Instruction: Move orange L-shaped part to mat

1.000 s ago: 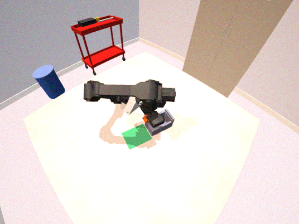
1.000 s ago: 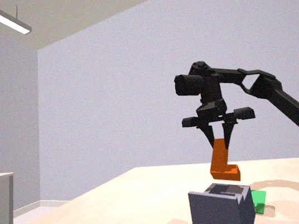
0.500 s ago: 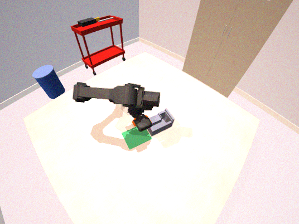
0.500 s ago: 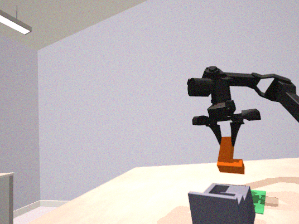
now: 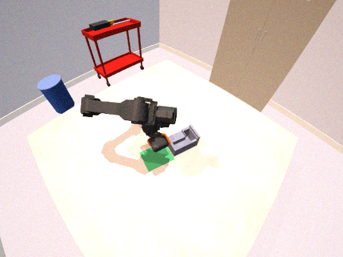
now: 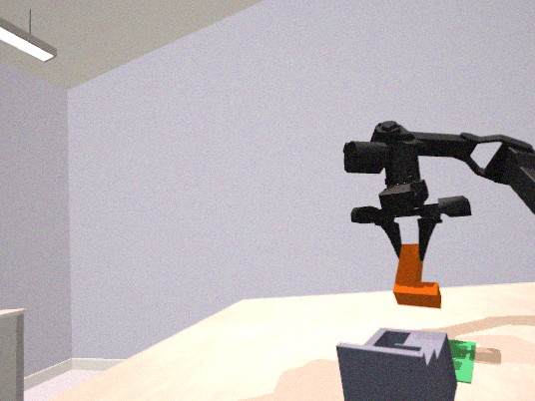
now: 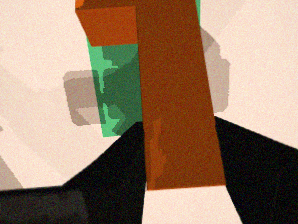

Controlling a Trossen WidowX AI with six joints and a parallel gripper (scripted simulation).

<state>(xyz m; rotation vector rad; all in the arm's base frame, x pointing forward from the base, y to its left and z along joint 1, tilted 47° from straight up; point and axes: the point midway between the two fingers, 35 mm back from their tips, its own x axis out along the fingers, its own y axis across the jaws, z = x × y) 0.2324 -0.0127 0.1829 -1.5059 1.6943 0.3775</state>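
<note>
Now: gripper tip 4 cm to the right of the orange L-shaped part and 3 cm above it. Round my gripper tip: green mat 17 cm below.
</note>
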